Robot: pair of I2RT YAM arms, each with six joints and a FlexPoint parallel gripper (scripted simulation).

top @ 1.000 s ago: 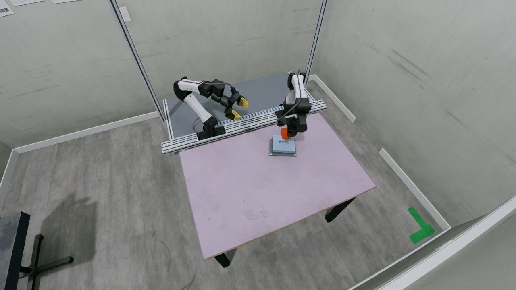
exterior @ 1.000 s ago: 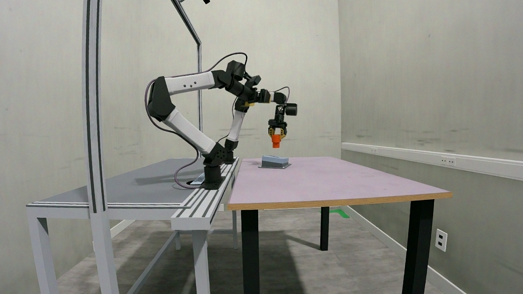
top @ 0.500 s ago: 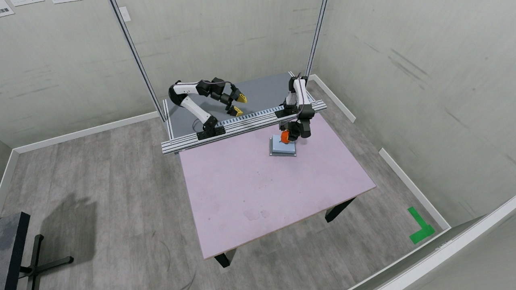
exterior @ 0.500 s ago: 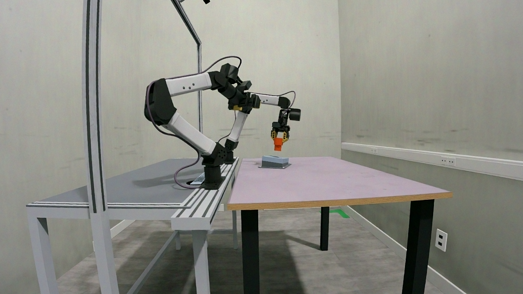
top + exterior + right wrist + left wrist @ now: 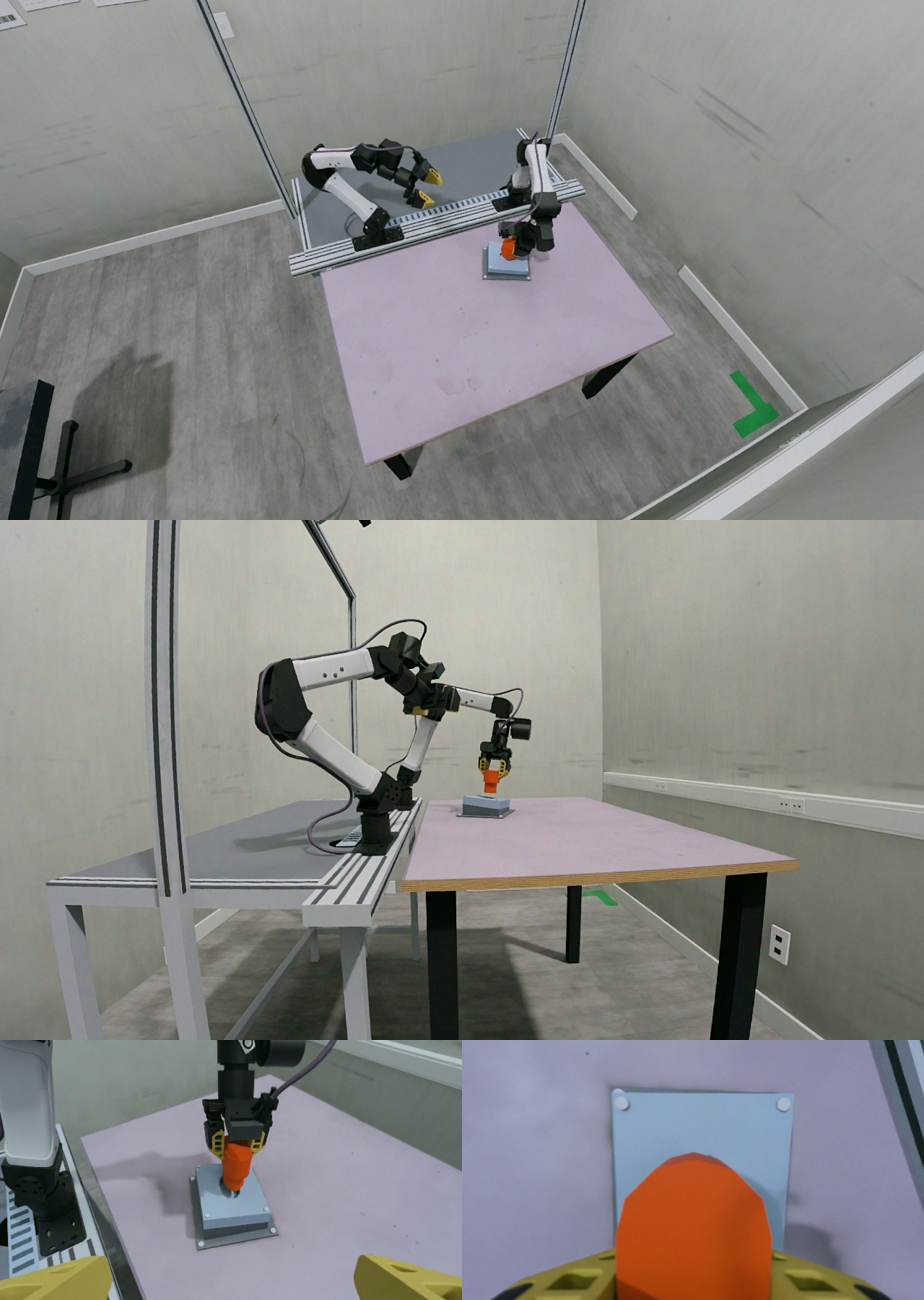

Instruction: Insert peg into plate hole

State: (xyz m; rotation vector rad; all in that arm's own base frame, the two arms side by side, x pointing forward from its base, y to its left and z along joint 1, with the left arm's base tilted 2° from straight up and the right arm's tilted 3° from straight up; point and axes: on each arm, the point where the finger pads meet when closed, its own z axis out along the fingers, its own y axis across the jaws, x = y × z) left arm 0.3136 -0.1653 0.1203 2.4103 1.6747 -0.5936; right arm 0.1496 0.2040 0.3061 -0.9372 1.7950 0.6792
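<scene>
The light blue plate is 9 cm below my left hand, 2 cm behind it and 1 cm to the right of it. Also, from my left hand: orange peg 2 cm below; grey base 10 cm below, 2 cm behind, 1 cm to the right.
</scene>
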